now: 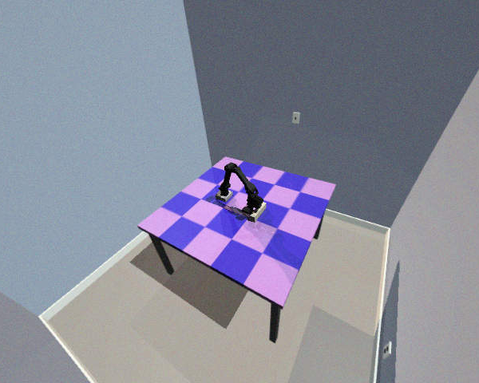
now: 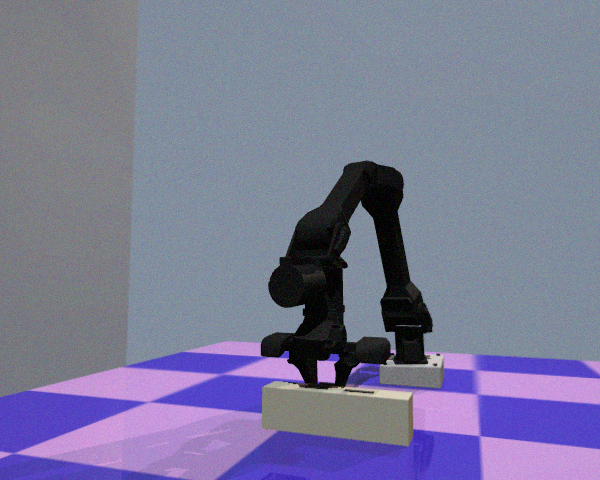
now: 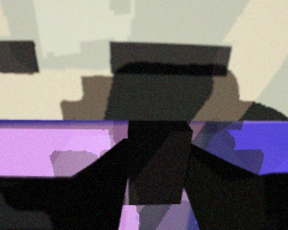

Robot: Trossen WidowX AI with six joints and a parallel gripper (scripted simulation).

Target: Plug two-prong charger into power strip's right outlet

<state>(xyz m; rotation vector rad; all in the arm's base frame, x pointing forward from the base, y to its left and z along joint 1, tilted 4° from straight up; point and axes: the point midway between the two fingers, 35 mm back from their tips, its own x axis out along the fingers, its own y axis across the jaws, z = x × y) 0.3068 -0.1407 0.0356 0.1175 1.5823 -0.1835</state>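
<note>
Now: gripper tip 20 mm short of the black two-prong charger and 10 mm below it.
</note>
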